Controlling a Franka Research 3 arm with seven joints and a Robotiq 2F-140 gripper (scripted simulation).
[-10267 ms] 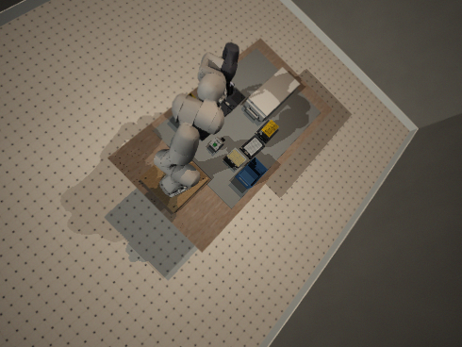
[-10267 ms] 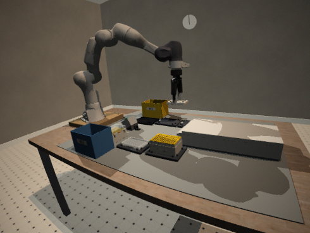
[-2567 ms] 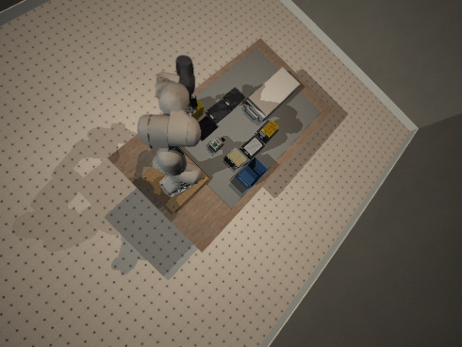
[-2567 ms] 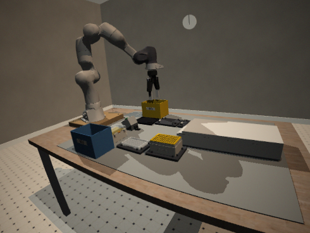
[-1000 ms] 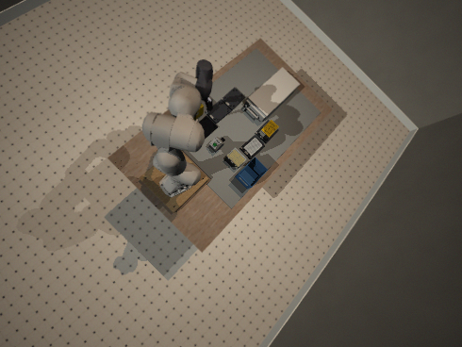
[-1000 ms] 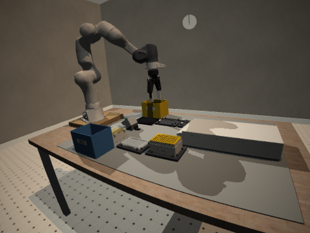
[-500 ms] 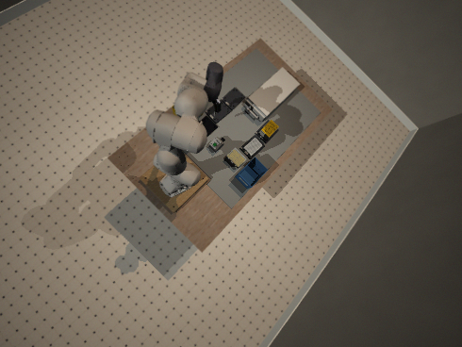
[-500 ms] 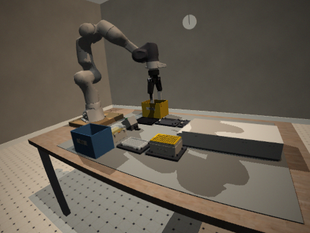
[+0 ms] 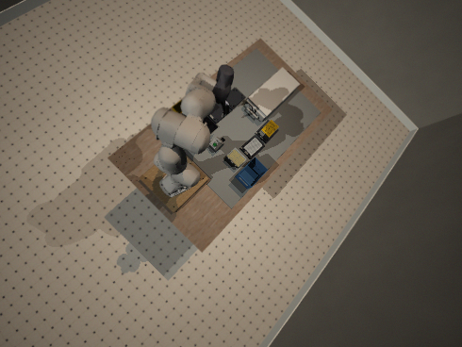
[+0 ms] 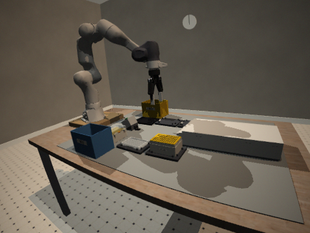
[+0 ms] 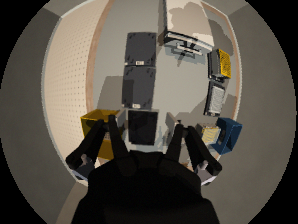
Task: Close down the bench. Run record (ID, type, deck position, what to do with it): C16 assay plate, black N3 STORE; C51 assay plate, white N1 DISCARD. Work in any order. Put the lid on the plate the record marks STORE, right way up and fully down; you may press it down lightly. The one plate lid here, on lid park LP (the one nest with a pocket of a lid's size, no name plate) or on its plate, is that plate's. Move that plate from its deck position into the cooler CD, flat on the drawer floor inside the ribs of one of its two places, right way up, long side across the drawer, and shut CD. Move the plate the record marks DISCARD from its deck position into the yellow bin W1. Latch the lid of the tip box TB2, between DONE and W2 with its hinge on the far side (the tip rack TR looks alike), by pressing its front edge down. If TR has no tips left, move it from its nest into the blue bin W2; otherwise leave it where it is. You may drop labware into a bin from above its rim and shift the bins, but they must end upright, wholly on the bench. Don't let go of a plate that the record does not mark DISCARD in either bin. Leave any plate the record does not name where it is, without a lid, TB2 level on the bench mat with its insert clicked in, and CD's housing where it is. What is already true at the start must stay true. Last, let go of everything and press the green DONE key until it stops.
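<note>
Right now the tip rack TR is 27 cm ahead of my hand, 31 cm to the right of it and 12 cm below it. Round my hand: white assay plate (14 cm behind, 15 cm to the left, 16 cm below); then yellow bin W1 (14 cm behind, 15 cm to the left, 14 cm below); then tip box lid (8 cm behind, 33 cm to the right, 12 cm below).
</note>
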